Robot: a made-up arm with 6 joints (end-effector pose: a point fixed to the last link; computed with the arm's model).
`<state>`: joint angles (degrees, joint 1 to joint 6).
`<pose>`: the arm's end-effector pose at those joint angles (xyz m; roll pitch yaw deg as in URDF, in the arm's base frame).
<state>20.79 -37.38 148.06 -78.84 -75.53 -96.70</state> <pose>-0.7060 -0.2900 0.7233 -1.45 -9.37 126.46</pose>
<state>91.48 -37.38 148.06 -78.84 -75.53 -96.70</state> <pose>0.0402 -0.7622 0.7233 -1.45 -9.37 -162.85</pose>
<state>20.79 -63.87 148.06 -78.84 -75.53 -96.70</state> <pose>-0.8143 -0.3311 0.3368 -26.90 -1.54 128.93</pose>
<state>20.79 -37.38 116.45 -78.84 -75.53 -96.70</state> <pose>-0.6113 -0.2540 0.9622 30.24 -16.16 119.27</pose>
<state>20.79 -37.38 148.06 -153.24 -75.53 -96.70</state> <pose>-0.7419 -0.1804 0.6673 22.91 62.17 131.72</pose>
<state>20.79 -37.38 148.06 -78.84 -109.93 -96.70</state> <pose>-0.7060 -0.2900 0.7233 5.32 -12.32 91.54</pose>
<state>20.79 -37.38 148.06 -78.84 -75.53 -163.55</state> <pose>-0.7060 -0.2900 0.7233 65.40 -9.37 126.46</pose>
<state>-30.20 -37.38 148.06 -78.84 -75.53 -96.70</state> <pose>-0.6697 0.3661 0.7233 -1.45 -9.37 75.47</pose>
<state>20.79 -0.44 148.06 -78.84 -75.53 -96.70</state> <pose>-0.3160 -0.1419 1.0936 35.75 -16.88 117.70</pose>
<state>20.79 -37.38 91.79 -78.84 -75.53 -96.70</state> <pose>-0.4632 -0.1978 1.0900 55.99 -18.19 111.55</pose>
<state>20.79 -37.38 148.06 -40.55 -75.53 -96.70</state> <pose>-0.6816 -0.3449 0.6883 -16.76 -45.13 137.63</pose>
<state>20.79 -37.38 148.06 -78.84 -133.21 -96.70</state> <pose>-0.7060 -0.2900 0.7233 10.38 -11.85 67.73</pose>
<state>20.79 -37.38 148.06 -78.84 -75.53 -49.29</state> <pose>-0.7060 -0.2900 0.7233 -48.86 -9.37 126.46</pose>
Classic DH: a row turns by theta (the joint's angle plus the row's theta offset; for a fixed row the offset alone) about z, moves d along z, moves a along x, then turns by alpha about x. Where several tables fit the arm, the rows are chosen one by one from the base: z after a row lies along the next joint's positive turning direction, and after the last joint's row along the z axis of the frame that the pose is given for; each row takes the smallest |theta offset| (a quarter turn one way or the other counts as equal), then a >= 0, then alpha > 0; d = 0 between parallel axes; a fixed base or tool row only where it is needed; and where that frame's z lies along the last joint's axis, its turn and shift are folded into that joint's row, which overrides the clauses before.
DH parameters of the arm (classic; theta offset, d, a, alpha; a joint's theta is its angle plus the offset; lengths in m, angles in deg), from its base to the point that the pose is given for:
joint 1: 0 0.284 0 -90
joint 2: -90 0 0.478 180
joint 3: 0 0 0 -90
joint 4: 0 -0.465 0 90
joint 5: 0 0.106 0 -90
joint 6: 90 0 0 90
tool (fixed): -90 0 0 0

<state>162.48 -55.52 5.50 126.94 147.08 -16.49</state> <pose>0.2124 -0.1339 1.0024 -104.33 63.20 -91.96</pose>
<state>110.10 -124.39 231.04 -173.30 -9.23 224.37</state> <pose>-0.1223 0.0278 -0.0354 -51.07 -4.60 111.18</pose>
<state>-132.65 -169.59 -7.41 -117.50 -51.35 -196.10</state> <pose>0.3750 0.3348 0.0457 137.41 8.75 2.85</pose>
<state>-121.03 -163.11 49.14 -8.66 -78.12 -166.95</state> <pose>0.1889 0.5173 -0.4080 -2.66 -45.10 46.92</pose>
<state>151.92 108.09 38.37 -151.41 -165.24 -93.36</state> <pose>-0.5449 0.1852 -0.3182 164.91 -79.93 -72.29</pose>
